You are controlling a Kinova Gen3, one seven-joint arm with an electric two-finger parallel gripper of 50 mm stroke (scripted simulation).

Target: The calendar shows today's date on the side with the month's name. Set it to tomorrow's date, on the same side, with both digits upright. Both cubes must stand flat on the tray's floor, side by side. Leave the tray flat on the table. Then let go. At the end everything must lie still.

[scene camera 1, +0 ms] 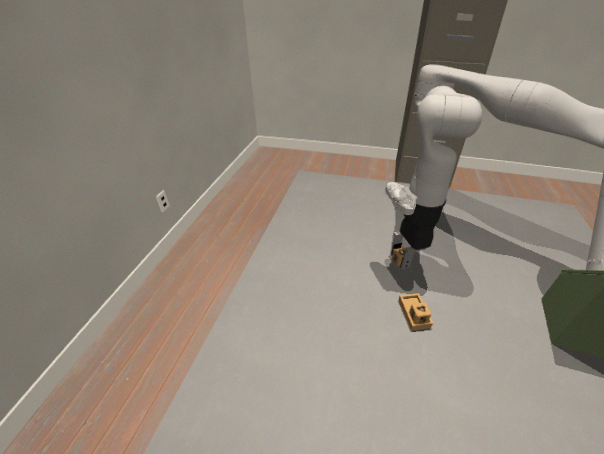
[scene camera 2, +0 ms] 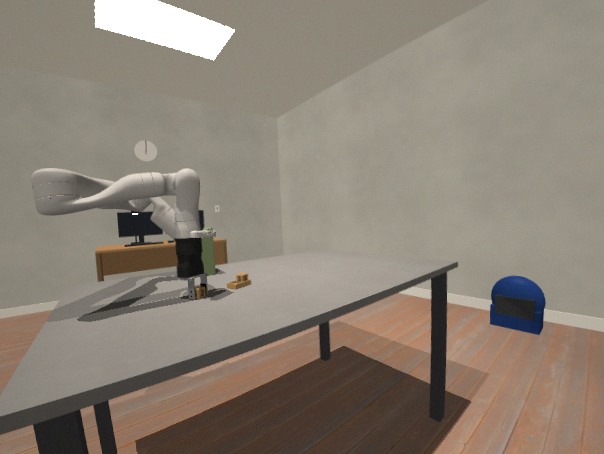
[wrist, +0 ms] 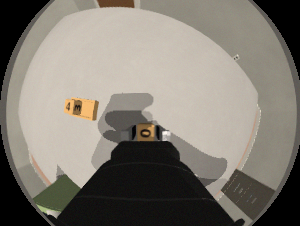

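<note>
What I can see here is my gripper (scene camera 1: 399,260), (scene camera 2: 198,296) and (wrist: 146,130).
</note>
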